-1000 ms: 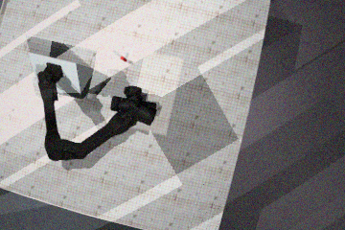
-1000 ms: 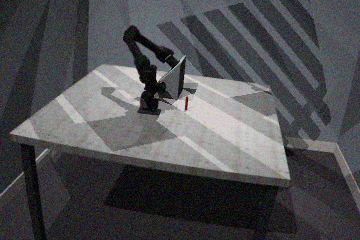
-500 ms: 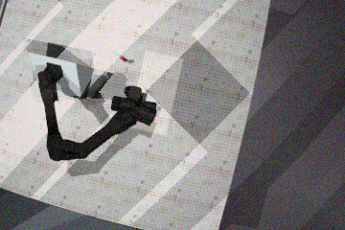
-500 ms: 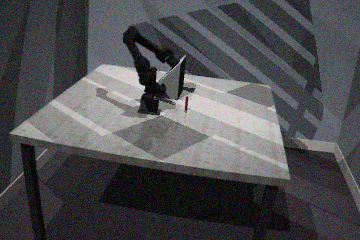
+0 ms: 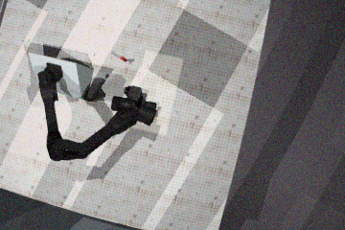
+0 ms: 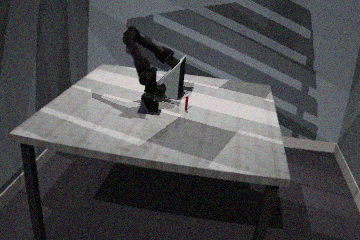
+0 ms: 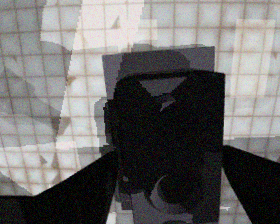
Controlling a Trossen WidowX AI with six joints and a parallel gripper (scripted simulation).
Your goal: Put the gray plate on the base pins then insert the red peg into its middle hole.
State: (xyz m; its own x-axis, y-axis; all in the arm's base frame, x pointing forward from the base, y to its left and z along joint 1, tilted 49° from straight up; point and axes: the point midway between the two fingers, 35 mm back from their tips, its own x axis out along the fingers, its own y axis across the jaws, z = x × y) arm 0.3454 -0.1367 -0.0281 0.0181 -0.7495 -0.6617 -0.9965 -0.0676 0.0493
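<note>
My gripper tip is 20 mm below the gray plate. From my gripper tip the other things lie so: red peg: 110 mm behind, 190 mm to the left, 10 mm above; base: 20 mm below.
</note>
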